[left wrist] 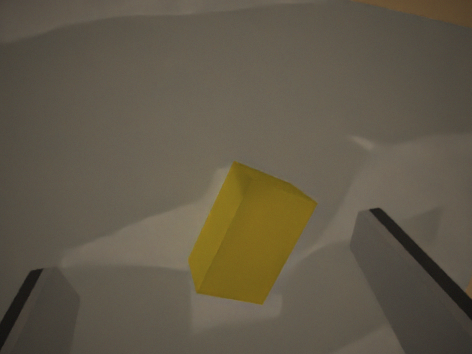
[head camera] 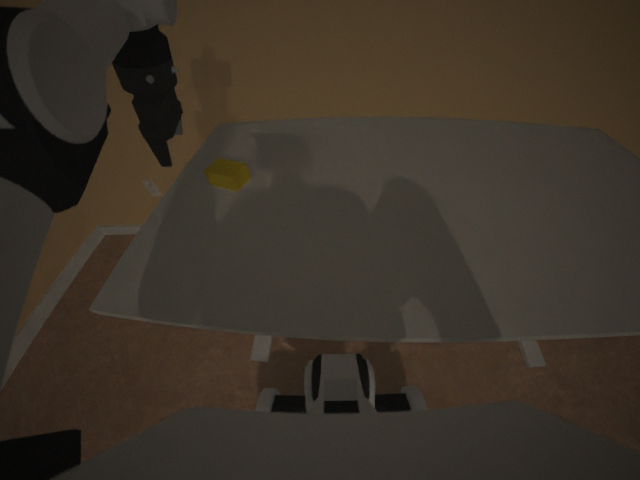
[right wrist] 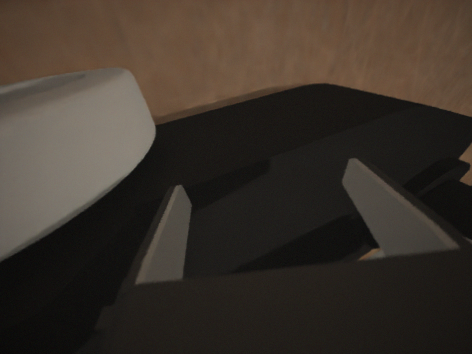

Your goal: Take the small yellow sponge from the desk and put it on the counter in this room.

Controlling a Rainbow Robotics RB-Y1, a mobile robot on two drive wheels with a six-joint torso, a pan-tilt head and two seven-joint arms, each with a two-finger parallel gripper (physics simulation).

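Frame: origin at the robot's base, x ahead, y left, z up, level; metres.
Seen in the pictures: left gripper, fingertip midpoint: (left wrist: 216, 255) (head camera: 172, 148); right gripper, fingertip midpoint: (right wrist: 263, 183).
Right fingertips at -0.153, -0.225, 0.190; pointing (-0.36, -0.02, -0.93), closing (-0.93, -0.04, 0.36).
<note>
A point is followed by its place in that frame, as x, y, z.
The small yellow sponge (head camera: 227, 174) @(0.522, 0.260, 0.766) (left wrist: 256, 240) @(0.555, 0.285, 0.766) lies on the grey desk (head camera: 537, 232) @(0.338, -0.435, 0.721) (left wrist: 200, 90) @(0.523, 0.394, 0.721), near its far left corner in the head view. My left gripper (head camera: 166, 153) @(0.501, 0.346, 0.862) (left wrist: 216, 255) @(0.501, 0.346, 0.862) is open and empty. In the head view it appears to the left of the sponge; in the left wrist view the sponge shows between and beyond its spread fingertips, apart from both. My right gripper (right wrist: 263, 183) @(-0.153, -0.225, 0.190) is open and empty, over a dark surface of the robot's own body. A counter cannot be made out in these views.
An orange-brown wall (head camera: 387, 56) @(0.953, -0.202, 0.905) stands behind the desk, with a pale skirting board (head camera: 57, 284) @(0.556, 1.800, 0.071) at the left. Pale desk legs (head camera: 261, 347) (head camera: 531, 352) show below the near edge. The robot's base is close to that edge, above the reddish floor (head camera: 170, 366) @(0.164, 0.799, 0.001).
</note>
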